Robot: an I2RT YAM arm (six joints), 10 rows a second.
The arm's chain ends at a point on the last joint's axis. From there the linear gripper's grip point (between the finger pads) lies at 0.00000 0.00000 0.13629 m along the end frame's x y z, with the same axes.
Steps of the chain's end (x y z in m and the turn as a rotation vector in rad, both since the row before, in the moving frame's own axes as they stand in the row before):
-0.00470 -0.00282 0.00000 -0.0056 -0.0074 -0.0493
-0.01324 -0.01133 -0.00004 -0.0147 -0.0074 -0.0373
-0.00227 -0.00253 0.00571 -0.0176 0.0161 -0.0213
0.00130 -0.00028 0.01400 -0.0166 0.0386 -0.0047
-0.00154 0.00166 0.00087 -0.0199 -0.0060 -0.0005
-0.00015 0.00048 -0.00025 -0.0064 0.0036 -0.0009
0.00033 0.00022 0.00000 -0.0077 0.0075 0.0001
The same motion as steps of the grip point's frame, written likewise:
-0.00569 -0.00203 -0.00001 -0.0056 -0.0074 -0.0493
-0.01421 -0.00931 -0.00006 -0.0147 -0.0074 -0.0373
-0.00005 -0.00016 0.00567 -0.0176 0.0161 -0.0213
0.00656 0.00197 0.01388 -0.0166 0.0386 -0.0047
-0.00236 0.00437 0.00084 -0.0199 -0.0060 -0.0005
0.00034 0.00135 -0.00025 -0.0064 0.0036 -0.0009
0.00135 0.00127 -0.00001 -0.0077 0.0075 0.0001

